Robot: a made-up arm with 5 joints.
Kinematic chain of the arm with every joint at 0, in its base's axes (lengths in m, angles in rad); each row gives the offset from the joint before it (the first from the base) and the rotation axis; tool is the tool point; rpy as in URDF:
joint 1: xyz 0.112 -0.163 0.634 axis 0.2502 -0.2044 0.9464
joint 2: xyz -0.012 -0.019 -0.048 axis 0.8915 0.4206 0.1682
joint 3: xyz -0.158 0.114 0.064 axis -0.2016 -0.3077 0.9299
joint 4: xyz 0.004 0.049 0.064 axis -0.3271 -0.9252 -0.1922
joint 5: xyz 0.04 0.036 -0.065 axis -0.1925 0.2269 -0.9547
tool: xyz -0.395 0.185 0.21 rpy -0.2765 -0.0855 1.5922
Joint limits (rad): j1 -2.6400..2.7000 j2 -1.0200..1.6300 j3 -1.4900..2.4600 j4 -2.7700..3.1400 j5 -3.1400..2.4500
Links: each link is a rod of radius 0.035 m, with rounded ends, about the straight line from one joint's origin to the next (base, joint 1, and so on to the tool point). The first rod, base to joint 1, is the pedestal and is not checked.
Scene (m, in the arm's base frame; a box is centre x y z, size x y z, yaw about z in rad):
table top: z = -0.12
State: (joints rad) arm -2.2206 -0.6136 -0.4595 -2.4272 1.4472
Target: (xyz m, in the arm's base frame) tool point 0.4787 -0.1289 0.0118
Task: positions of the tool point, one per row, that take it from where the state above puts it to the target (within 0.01 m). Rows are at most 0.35 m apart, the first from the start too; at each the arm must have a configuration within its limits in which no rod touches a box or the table.
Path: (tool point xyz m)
1: 0.4711 -0.4230 0.1293
2: 0.4787 -0.1289 0.0118

